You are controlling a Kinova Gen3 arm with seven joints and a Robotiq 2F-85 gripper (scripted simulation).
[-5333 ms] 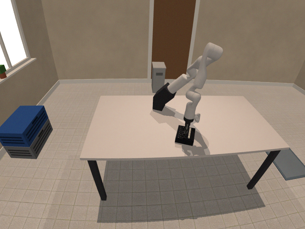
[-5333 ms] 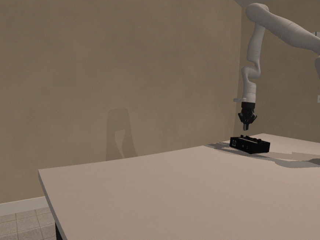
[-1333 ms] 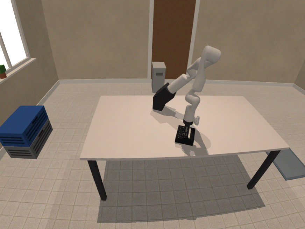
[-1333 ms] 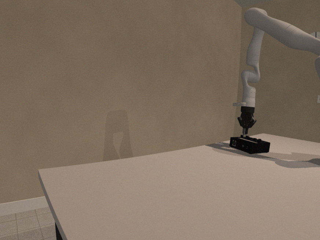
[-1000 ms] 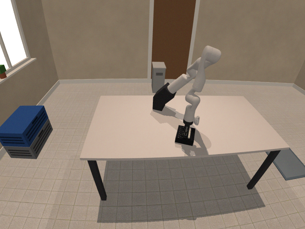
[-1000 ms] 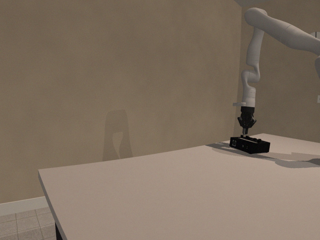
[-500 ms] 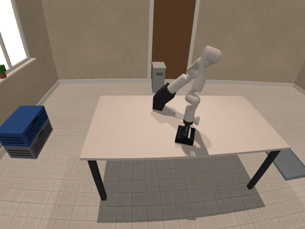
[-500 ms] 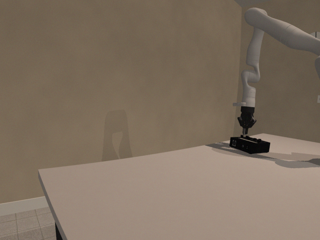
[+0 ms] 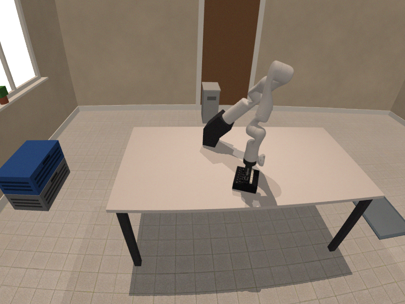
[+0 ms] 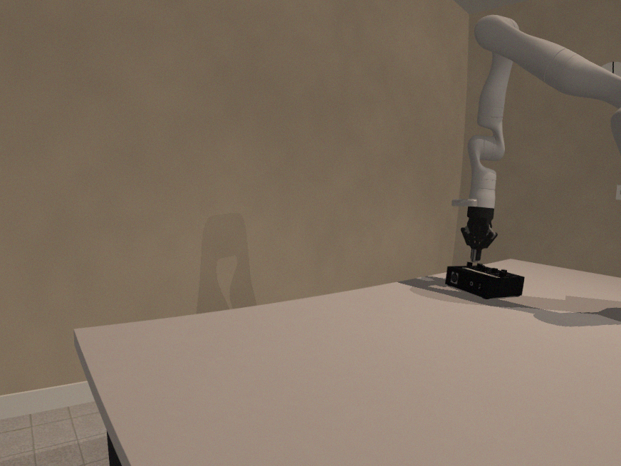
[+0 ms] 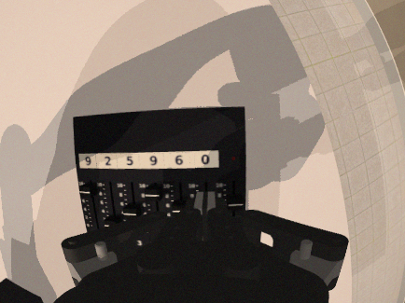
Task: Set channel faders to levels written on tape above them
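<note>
Now: hand 2 cm short of the master fader cap, 1 cm to the left of it and 3 cm above it.
</note>
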